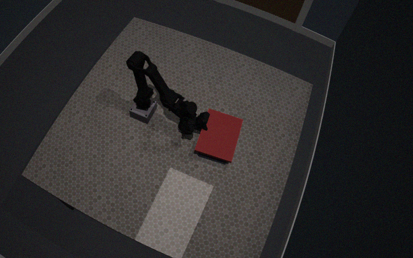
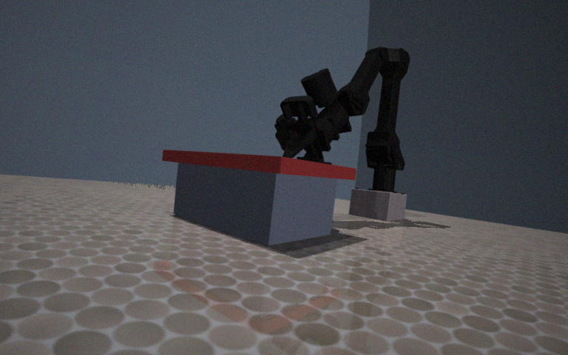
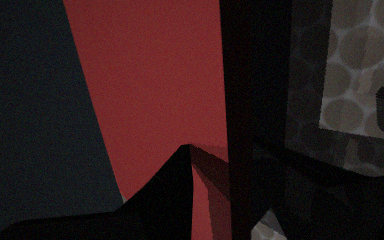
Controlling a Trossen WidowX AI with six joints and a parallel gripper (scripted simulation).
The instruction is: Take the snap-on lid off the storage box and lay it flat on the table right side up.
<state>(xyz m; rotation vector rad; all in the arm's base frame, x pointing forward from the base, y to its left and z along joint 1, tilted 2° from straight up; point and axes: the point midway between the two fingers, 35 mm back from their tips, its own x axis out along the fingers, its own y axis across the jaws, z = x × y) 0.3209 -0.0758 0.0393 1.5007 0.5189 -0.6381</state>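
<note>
Now: gripper tip 8 cm short of the flat red lid and 1 cm to the left of it. Also, from my gripper tip: blue-grey storage box: 8 cm ahead, 1 cm to the right, 4 cm below.
</note>
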